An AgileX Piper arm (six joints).
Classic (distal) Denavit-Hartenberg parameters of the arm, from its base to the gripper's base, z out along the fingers. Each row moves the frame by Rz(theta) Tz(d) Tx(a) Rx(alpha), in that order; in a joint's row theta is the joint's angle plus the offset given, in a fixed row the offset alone. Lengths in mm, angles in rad.
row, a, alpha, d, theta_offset
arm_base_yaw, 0, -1.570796, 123, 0
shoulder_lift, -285, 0, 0, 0.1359
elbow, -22, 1.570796, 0, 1.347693
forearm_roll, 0, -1.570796, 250.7, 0
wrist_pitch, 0, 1.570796, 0, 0
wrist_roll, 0, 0, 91, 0
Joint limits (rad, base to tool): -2.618..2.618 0..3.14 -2.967..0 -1.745..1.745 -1.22..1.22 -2.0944..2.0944
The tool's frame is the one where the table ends.
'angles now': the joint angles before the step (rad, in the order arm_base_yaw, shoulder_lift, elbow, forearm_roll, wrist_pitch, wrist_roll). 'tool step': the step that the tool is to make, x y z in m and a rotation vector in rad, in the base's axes. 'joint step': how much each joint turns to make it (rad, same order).
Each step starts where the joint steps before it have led.
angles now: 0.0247, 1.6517, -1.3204, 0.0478, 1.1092, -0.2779
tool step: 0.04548, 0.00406, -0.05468, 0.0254, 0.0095, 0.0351
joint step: 0.0000, 0.2040, -0.0551, 0.0433, -0.1369, -0.0591
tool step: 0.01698, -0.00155, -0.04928, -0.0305, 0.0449, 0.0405
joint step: 0.0000, 0.1320, -0.0007, -0.0219, -0.0835, -0.0376
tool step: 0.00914, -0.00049, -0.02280, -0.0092, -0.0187, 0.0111
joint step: 0.0000, 0.0604, 0.0000, -0.0056, -0.0784, -0.0128
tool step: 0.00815, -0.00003, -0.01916, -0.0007, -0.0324, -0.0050
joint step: 0.0000, 0.0508, 0.0000, 0.0021, -0.0834, -0.0006
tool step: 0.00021, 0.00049, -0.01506, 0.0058, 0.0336, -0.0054
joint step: 0.0000, 0.0370, 0.0000, 0.0085, -0.0036, 0.0000
